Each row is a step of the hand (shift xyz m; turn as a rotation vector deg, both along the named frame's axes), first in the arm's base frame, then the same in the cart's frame.
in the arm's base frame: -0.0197 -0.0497 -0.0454 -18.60 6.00 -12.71
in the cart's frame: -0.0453 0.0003 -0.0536 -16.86 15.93 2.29
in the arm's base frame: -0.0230 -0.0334 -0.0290 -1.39 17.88 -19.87
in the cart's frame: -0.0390 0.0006 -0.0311 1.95 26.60 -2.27
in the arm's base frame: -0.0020 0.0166 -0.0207 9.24 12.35 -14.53
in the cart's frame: 0.0008 0.0264 -0.0034 10.43 17.38 -6.18
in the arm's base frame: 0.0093 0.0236 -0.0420 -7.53 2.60 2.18
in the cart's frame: 0.0097 0.0445 -0.0183 -5.41 1.43 6.07
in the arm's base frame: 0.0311 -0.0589 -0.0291 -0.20 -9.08 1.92
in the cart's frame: 0.0002 -0.0253 -0.0681 -3.31 -7.63 -4.11
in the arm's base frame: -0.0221 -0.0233 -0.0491 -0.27 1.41 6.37
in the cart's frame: -0.0380 0.0216 -0.0391 1.47 -3.45 5.35
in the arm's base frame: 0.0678 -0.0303 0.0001 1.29 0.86 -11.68
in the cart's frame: 0.0497 -0.0315 -0.0453 -0.65 8.60 -8.03
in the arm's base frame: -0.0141 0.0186 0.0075 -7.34 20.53 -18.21
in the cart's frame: -0.0042 0.0098 0.0221 -2.11 28.18 2.85
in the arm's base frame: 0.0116 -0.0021 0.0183 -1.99 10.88 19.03
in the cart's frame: 0.0131 -0.0161 0.0067 5.88 -5.48 20.49
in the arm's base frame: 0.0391 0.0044 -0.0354 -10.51 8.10 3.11
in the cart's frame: 0.0306 0.0219 -0.0372 -5.83 5.06 11.24
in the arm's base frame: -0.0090 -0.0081 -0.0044 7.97 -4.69 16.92
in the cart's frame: -0.0121 -0.0012 -0.0044 8.52 -16.35 5.63
